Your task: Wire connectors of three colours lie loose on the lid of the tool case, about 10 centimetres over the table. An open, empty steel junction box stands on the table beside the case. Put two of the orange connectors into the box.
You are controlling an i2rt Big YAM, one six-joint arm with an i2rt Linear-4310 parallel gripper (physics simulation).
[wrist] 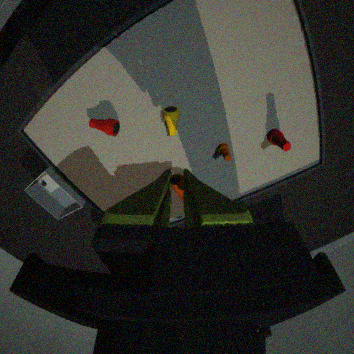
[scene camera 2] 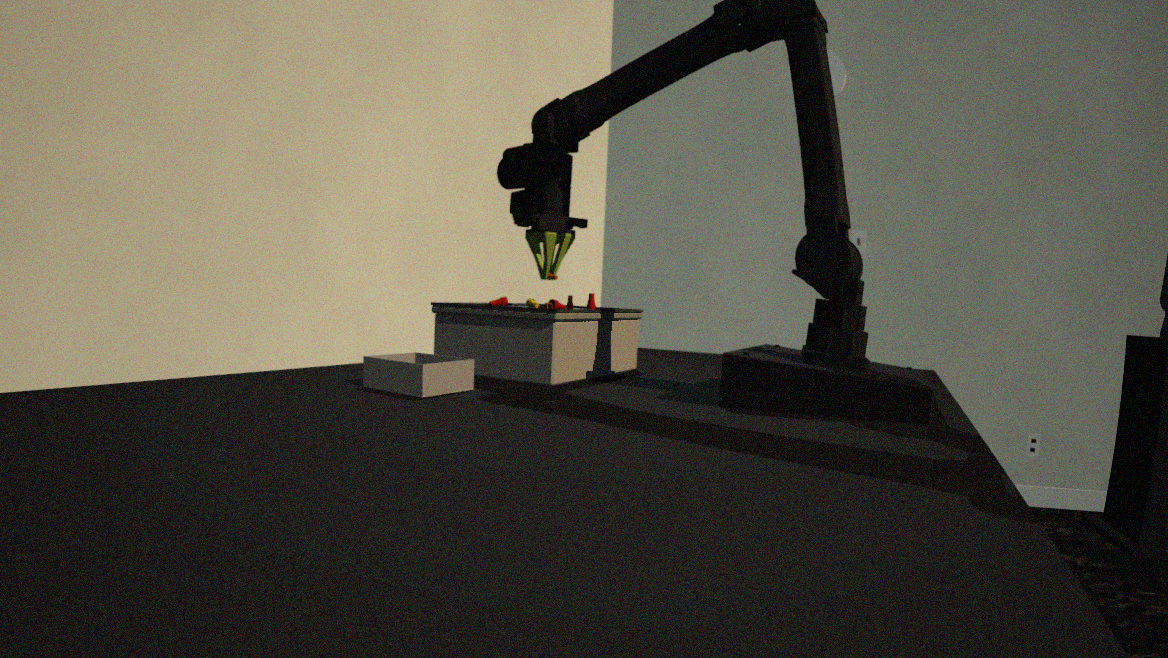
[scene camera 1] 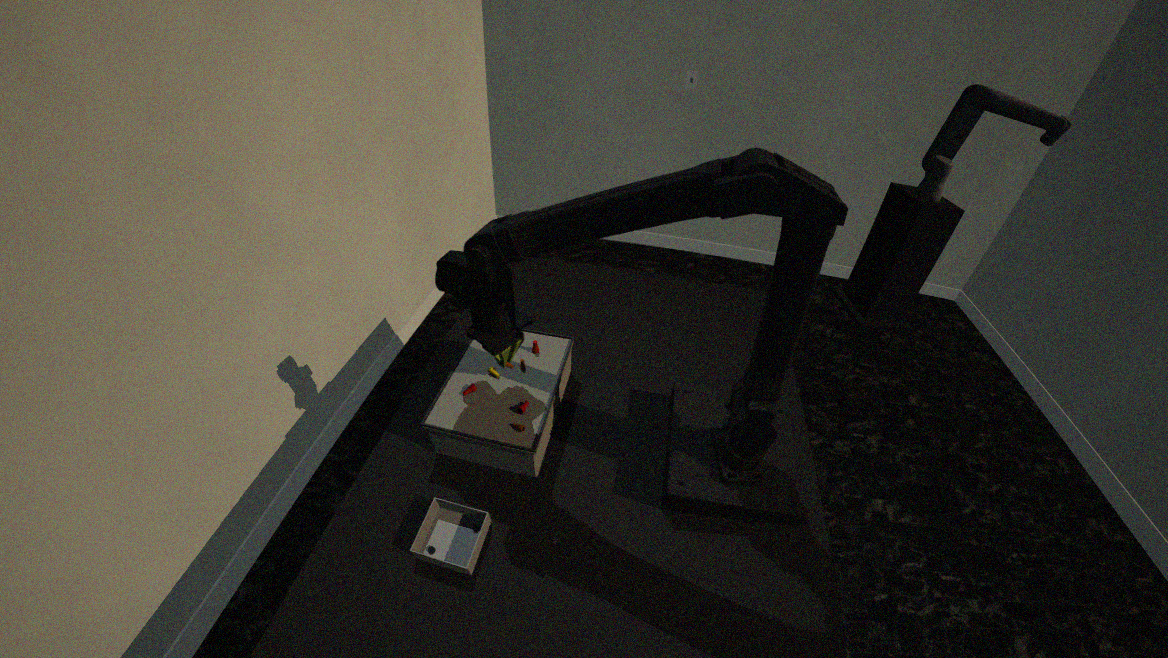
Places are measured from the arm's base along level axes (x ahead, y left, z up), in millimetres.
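Pixels of known places: gripper, fingertip midpoint: [wrist: 176, 175] [scene camera 2: 547, 279] [scene camera 1: 504, 364]; arm's base, origin of the base link: [scene camera 2: 833, 364] [scene camera 1: 735, 456].
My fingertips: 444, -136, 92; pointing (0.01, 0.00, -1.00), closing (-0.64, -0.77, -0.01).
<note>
Ahead of a thing's pixels: the offset from my fingertips to its top centre, as dx, dy, dz. "pt": to the spot under its first point.
My gripper [scene camera 1: 503, 360] [scene camera 2: 550, 275] [wrist: 176, 175] is shut on an orange connector {-8, +4, +12} [scene camera 1: 510, 365] [scene camera 2: 553, 277] [wrist: 178, 189], held above the tool case lid [scene camera 1: 557, 348] [wrist: 260, 60]. A second orange connector {-27, -37, -23} [scene camera 1: 523, 365] [wrist: 223, 151] is upright on the lid, to the right of the fingers in the wrist view. A third orange connector {-39, +112, -34} [scene camera 1: 518, 426] lies near the lid's front edge, in shadow. The steel junction box {+63, +290, -107} [scene camera 1: 445, 535] [scene camera 2: 392, 377] [wrist: 60, 200] stands open on the table in front of the case. Small dark round marks show inside it; no orange connector shows there.
On the lid are a yellow connector {+27, -15, -31} [scene camera 1: 493, 372] [scene camera 2: 532, 303] [wrist: 170, 120] and red connectors {+67, +35, -30} [scene camera 1: 469, 389] {-42, +68, -30} [scene camera 1: 523, 406] {-49, -88, -18} [scene camera 1: 535, 347]. The case {pt +25, +139, -100} [scene camera 2: 494, 347] has raised side walls. A pale wall [scene camera 1: 245, 163] rises beyond the table's left side.
</note>
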